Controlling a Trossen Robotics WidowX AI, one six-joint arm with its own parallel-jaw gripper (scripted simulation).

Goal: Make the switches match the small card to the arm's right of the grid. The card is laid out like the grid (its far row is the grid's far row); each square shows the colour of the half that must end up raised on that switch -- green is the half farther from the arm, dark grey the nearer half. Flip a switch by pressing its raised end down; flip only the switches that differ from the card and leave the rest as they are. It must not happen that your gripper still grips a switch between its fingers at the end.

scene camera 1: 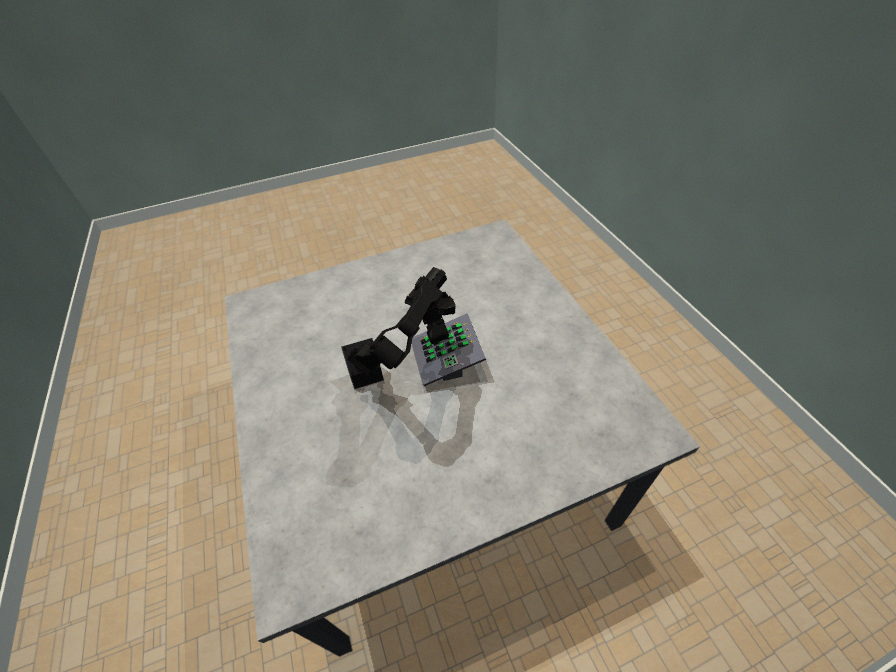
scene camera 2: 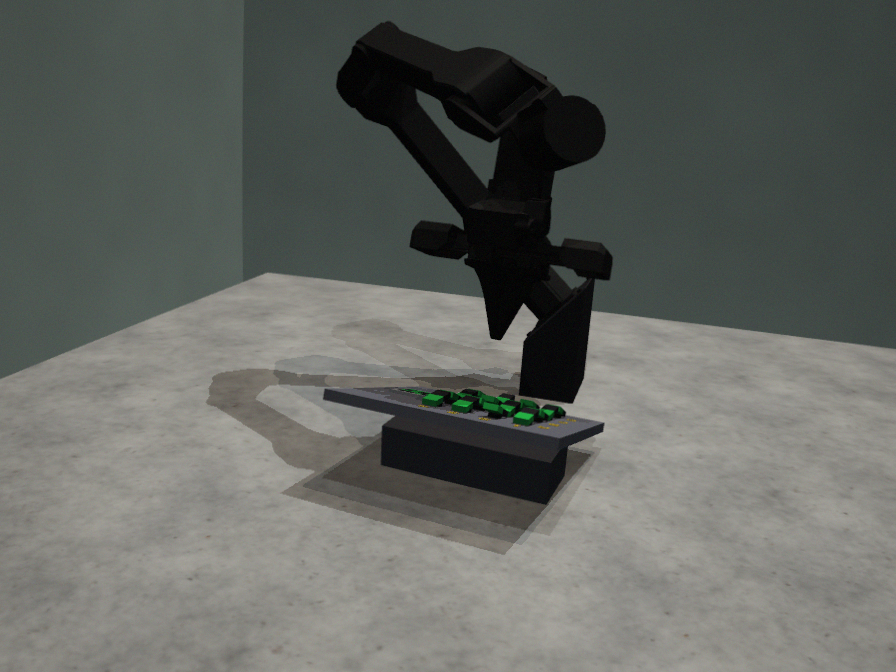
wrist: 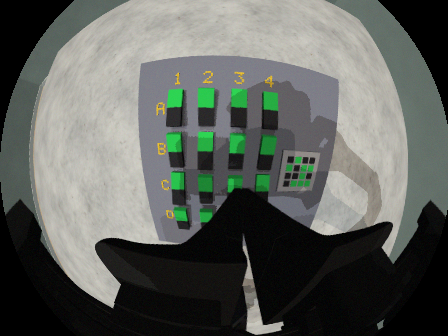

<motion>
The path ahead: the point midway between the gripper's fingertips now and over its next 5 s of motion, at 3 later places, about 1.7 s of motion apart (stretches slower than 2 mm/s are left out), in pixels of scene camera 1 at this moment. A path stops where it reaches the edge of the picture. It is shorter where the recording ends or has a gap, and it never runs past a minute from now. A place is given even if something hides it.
My gripper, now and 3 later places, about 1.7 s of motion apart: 441,333; 439,338; 439,339; 425,333
</motion>
